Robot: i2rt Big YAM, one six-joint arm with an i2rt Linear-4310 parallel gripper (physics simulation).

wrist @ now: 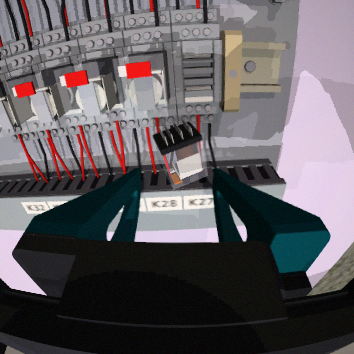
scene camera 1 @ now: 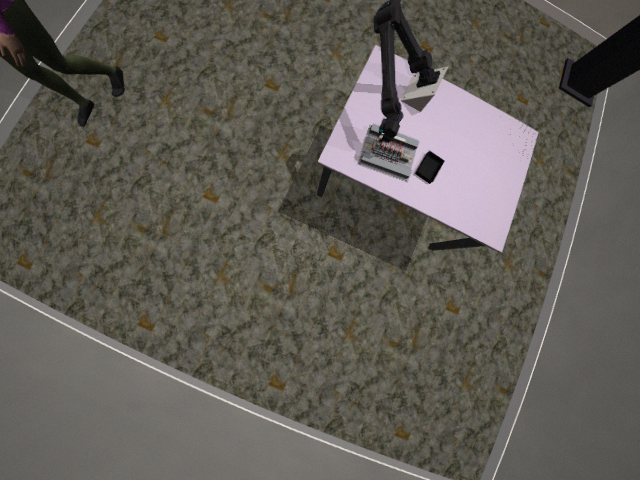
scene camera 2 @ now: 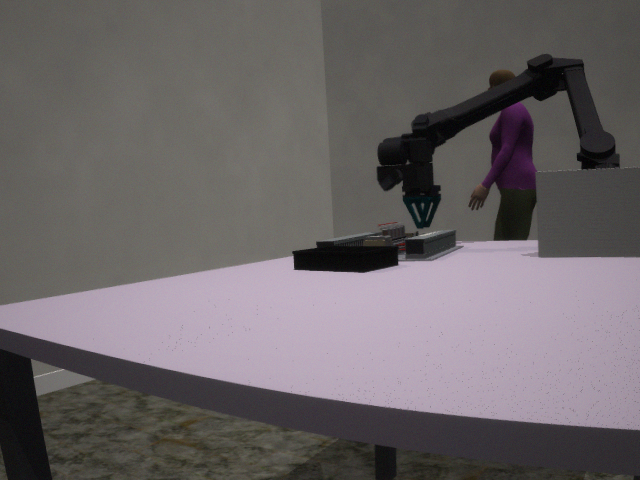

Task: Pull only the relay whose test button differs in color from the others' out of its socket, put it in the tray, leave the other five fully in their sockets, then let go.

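Where they show: gripper, between the fingertips: (wrist: 176,176) (scene camera 2: 423,228); arm's base, origin of its link: (scene camera 1: 428,80) (scene camera 2: 605,202).
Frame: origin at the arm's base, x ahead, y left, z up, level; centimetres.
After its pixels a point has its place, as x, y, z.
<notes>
A loose clear relay (wrist: 184,157) {44.7, -11.6, -5.9} lies tilted across the wires and the slotted duct, its black pin base toward the sockets and an orange test button at its lower end. The rightmost socket (wrist: 199,75) {49.6, -12.2, -7.5} is empty. Relays with red test buttons (wrist: 142,87) {49.6, -9.3, -3.2} (wrist: 86,92) {49.4, -6.8, -3.2} (wrist: 35,102) {49.1, -4.1, -3.2} sit in the sockets to its left; the rest of the row is cut off. My gripper (wrist: 176,176) {44.1, -11.1, -4.6} (scene camera 2: 423,226) {44.1, -11.1, -4.6} (scene camera 1: 386,136) {44.1, -11.1, -4.6} is open and empty, above the duct; in the wrist view the relay shows between its fingertips, apart from both. The black tray (scene camera 1: 422,163) {46.5, 17.4, -7.9} (scene camera 2: 330,261) {46.3, 28.1, -8.2} stands beside the panel.
The grey panel (scene camera 1: 385,169) {60.6, -1.9, -7.7} carries a wire duct (wrist: 240,174) {42.6, -16.2, -7.3} (scene camera 2: 433,245) {36.4, 2.8, -7.6} with labels K28 and K27, and a tan end stop (wrist: 232,75) {50.0, -13.9, -5.9} on the rail. The arm's base stands on a light block (scene camera 2: 584,217) {4.0, 5.7, -2.5}. A person (scene camera 2: 514,149) stands beyond the table (scene camera 2: 258,330) {27.9, 72.3, -10.0}.
</notes>
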